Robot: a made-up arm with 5 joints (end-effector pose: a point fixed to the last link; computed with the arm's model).
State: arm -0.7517 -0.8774 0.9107 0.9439 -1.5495
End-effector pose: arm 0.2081 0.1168 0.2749 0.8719 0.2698 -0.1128 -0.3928
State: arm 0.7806 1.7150 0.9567 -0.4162 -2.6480
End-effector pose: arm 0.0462 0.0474 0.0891 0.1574 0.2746 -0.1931 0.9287
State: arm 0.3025 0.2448 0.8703 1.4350 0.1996
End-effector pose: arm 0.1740 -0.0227 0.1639 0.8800 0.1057 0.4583 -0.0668
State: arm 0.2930 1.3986 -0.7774 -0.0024 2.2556
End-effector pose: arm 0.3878 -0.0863 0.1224 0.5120 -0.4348 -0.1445 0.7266
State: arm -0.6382 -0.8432 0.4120 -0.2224 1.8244
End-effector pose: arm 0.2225 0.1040 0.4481 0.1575 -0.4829 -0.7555 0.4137
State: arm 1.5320 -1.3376 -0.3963 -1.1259 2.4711
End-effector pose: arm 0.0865 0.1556 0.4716 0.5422 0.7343 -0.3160 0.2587
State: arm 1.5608 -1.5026 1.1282 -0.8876 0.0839
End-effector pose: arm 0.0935 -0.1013 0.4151 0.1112 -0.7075 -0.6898 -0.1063
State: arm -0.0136 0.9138 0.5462 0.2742 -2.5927
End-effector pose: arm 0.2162 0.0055 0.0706 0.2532 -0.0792 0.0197 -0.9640
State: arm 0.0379 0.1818 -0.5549 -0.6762 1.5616
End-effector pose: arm 0.3343 -0.0055 0.4664 0.1908 -0.6763 -0.6900 0.1734
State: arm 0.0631 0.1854 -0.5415 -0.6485 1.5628
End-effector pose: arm 0.3381 -0.0120 0.4622 0.2090 -0.6811 -0.6768 0.1853
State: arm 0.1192 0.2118 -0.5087 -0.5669 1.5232
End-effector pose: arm 0.3506 -0.0275 0.4466 0.2697 -0.6709 -0.6557 0.2170
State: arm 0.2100 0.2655 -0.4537 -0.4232 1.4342
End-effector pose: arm 0.3677 -0.0556 0.4148 0.3841 -0.6350 -0.6195 0.2559
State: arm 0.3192 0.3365 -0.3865 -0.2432 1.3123
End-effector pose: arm 0.3781 -0.0916 0.3699 0.5310 -0.5711 -0.5643 0.2712
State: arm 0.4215 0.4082 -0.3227 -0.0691 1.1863
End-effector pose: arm 0.3754 -0.1244 0.3233 0.6677 -0.4930 -0.4988 0.2498
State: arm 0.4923 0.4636 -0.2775 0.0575 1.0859
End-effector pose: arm 0.3664 -0.1446 0.2885 0.7587 -0.4265 -0.4444 0.2120
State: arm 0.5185 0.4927 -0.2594 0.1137 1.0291
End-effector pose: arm 0.3614 -0.1512 0.2724 0.7968 -0.3913 -0.4205 0.1874
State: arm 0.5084 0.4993 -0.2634 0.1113 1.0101
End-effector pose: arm 0.3632 -0.1486 0.2716 0.7977 -0.3851 -0.4261 0.1838
